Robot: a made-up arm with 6 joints.
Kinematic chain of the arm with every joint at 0, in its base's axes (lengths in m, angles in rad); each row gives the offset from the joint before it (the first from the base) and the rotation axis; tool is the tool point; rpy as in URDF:
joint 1: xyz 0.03 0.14 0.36 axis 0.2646 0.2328 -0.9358
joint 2: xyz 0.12 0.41 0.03 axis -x
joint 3: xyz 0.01 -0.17 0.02 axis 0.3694 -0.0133 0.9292
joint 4: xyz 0 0.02 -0.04 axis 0.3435 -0.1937 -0.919
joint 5: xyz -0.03 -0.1 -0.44 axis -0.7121 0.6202 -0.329
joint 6: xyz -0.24 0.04 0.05 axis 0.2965 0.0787 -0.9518
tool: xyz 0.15 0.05 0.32 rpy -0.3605 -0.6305 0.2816
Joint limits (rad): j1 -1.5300..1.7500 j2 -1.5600..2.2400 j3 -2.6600..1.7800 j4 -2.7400..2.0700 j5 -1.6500..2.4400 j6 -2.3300..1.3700
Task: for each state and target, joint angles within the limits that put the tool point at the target. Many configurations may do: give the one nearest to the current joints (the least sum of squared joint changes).
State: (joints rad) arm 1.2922 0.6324 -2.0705 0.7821 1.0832 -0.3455
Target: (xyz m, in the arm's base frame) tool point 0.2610 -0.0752 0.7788
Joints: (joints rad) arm 1.1691 1.1396 -2.0076 0.9166 0.7794 -0.3073
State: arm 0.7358 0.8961 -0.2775 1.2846 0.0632 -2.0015
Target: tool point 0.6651 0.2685 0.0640
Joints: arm 0.8729 0.8127 -0.3863 1.4810 0.0986 -2.0170
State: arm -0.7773 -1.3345 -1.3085 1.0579 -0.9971 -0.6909
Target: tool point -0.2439 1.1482 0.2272
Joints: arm -0.5771 -1.5022 -1.3260 1.1547 -1.2439 -0.8888
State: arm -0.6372 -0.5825 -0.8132 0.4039 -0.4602 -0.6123
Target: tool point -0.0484 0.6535 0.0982
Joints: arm -0.5334 -0.2005 -1.1607 0.6410 -0.3764 -0.6511
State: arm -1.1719 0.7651 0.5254 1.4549 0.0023 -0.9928
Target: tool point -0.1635 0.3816 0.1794
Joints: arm -0.8578 1.2966 0.0299 1.2045 -0.3270 -0.4700
